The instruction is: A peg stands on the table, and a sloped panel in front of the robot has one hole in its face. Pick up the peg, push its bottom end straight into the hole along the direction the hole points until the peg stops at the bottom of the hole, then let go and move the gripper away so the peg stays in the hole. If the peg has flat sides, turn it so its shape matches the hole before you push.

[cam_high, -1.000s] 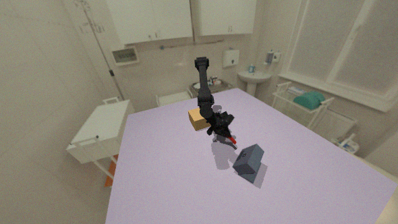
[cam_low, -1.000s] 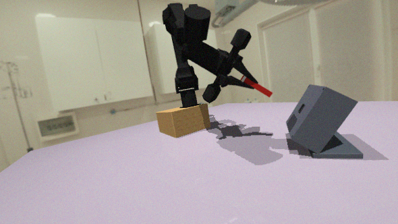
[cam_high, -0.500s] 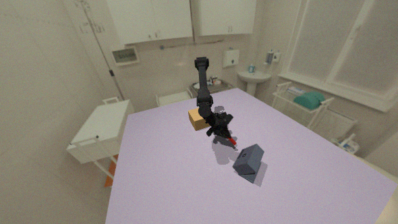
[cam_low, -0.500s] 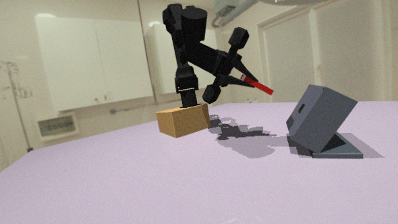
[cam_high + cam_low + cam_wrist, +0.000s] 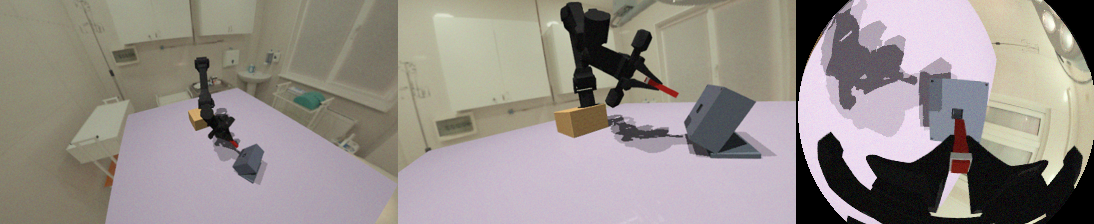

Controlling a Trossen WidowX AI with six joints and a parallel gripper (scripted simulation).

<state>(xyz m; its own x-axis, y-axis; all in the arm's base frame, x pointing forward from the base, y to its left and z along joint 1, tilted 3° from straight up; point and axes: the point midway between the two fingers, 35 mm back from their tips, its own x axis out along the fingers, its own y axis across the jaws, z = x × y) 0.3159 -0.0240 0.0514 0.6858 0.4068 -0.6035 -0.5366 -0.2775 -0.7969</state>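
My gripper tip is 90 mm short of the dark grey sloped panel, 70 mm above it and 40 mm to the right of it. From my gripper tip the other things lie so: red peg 10 mm to the right, 10 mm behind, 10 mm above.
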